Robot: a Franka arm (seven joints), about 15 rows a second.
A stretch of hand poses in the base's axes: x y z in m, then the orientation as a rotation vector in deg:
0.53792, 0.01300, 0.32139, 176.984, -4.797, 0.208
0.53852, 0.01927, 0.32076, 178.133, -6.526, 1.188
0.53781, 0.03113, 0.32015, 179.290, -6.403, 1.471
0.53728, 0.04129, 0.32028, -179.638, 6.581, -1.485
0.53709, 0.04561, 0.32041, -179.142, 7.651, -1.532
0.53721, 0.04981, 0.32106, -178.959, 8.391, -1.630
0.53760, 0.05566, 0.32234, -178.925, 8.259, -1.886
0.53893, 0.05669, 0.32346, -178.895, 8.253, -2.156
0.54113, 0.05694, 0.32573, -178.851, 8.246, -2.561
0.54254, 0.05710, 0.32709, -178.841, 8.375, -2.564
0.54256, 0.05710, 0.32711, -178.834, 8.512, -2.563
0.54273, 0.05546, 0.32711, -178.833, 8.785, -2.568
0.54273, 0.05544, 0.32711, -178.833, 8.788, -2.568
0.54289, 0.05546, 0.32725, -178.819, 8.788, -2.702
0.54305, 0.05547, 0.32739, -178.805, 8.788, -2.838
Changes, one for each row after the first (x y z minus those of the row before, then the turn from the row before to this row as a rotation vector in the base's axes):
0.00060, 0.00627, -0.00063, 1.190, -0.689, -1.073
-0.00071, 0.01186, -0.00061, 1.146, -0.216, 0.116
-0.00053, 0.01016, 0.00013, 0.825, -0.037, -0.099
-0.00019, 0.00432, 0.00013, 0.457, -0.048, -0.691
0.00012, 0.00420, 0.00065, 0.150, -0.067, -0.477
0.00039, 0.00585, 0.00128, 0.029, -0.166, 0.082
0.00133, 0.00103, 0.00112, 0.019, -0.174, 0.002
0.00220, 0.00025, 0.00227, 0.027, -0.261, 0.002
0.00141, 0.00016, 0.00136, 0.005, -0.002, -0.083
0.00002, 0.00000, 0.00002, 0.002, 0.001, -0.088
0.00017, -0.00164, 0.00000, -0.010, -0.001, -0.175
0.00000, -0.00002, 0.00000, 0.000, 0.000, -0.002
0.00016, 0.00002, 0.00014, 0.008, -0.086, -0.001
0.00016, 0.00001, 0.00014, 0.008, -0.088, -0.001

